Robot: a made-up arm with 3 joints. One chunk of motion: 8 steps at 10 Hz.
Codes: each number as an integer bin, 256 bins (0 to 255) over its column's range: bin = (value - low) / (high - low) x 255, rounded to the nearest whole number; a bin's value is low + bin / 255 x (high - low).
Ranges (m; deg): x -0.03..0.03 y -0.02..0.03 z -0.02..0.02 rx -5..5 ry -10..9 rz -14..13
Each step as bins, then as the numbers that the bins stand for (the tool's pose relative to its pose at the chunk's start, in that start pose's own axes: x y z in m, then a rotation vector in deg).
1 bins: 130 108 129 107 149 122
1 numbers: 0.0006 0.0012 0.0002 -0.80 1.10 -1.08
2 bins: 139 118 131 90 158 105
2 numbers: 0.0027 0.0031 0.0005 -1.47 1.77 -2.88
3 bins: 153 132 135 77 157 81
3 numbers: 0.0060 0.0059 0.0012 -1.98 1.70 -5.42
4 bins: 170 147 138 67 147 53
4 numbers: 0.0100 0.0088 0.0016 -2.37 0.95 -8.39
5 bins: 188 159 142 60 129 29
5 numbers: 0.0142 0.0112 0.0023 -2.65 -0.39 -10.93
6 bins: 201 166 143 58 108 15
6 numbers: 0.0173 0.0125 0.0024 -2.73 -1.95 -12.41
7 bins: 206 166 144 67 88 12
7 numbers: 0.0185 0.0125 0.0026 -2.37 -3.44 -12.73
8 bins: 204 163 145 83 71 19
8 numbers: 0.0180 0.0120 0.0027 -1.75 -4.71 -11.99
